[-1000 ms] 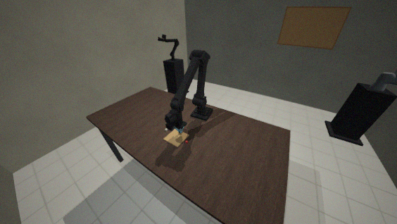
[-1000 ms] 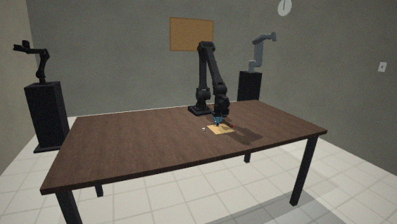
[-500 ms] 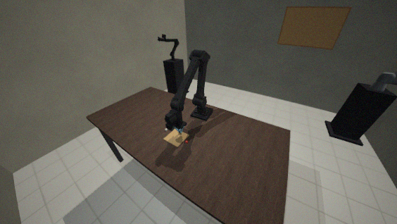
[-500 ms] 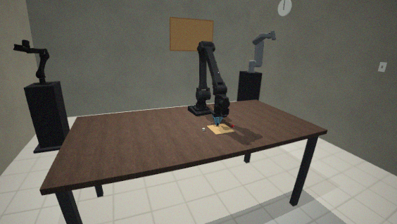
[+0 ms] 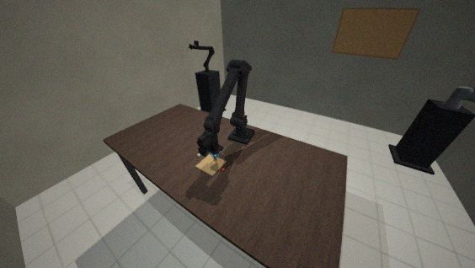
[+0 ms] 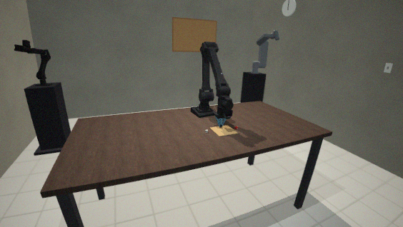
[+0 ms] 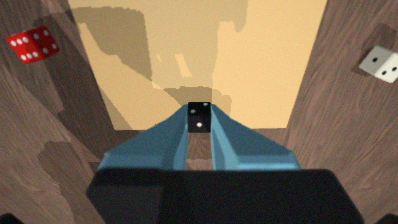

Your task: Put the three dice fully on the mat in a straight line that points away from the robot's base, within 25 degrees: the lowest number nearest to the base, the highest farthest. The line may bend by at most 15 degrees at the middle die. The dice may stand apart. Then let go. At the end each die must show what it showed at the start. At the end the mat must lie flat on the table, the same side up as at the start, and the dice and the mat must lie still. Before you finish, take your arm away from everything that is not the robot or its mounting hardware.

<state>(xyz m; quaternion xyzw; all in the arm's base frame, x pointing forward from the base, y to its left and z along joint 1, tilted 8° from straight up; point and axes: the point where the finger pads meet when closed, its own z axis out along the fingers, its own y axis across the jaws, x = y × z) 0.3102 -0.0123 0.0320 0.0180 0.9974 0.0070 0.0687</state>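
The black die is right at my hand. From my hand the other things lie so: white die (3 cm ahead, 12 cm to the right, 1 cm below); red die (5 cm ahead, 10 cm to the left, 1 cm below); tan mat (5 cm ahead, 2 cm below).
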